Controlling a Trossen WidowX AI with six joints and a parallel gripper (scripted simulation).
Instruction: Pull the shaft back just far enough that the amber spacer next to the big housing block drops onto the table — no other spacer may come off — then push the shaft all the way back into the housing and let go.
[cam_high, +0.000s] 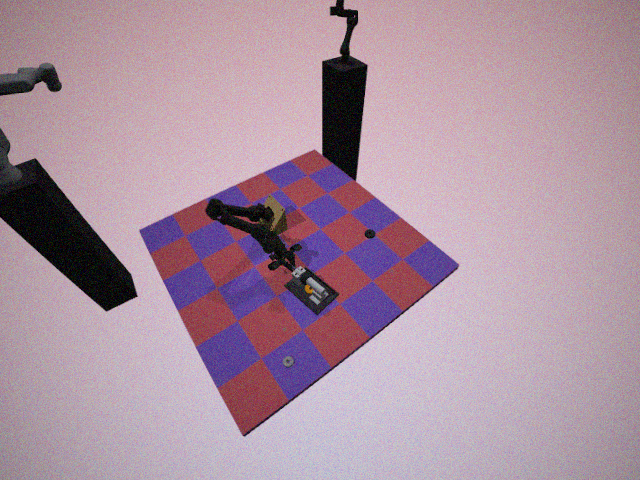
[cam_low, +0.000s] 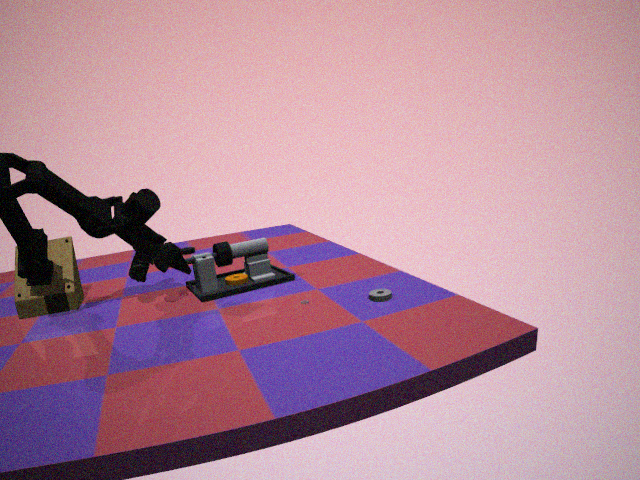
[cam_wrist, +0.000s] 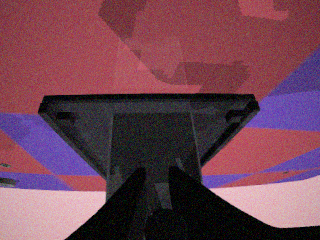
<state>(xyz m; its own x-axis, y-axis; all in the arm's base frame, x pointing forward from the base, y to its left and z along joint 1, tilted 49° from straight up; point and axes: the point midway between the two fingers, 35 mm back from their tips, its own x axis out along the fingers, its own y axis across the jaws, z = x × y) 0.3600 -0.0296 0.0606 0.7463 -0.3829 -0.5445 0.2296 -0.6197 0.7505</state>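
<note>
Now: the thin dark shaft 50 mm ahead of my gripper tip, 30 mm above it and 10 mm to the left of it. Round my gripper tip: grey ring 360 mm ahead, 240 mm to the right, 50 mm below; amber spacer 110 mm ahead, 40 mm below, 20 mm to the left.
</note>
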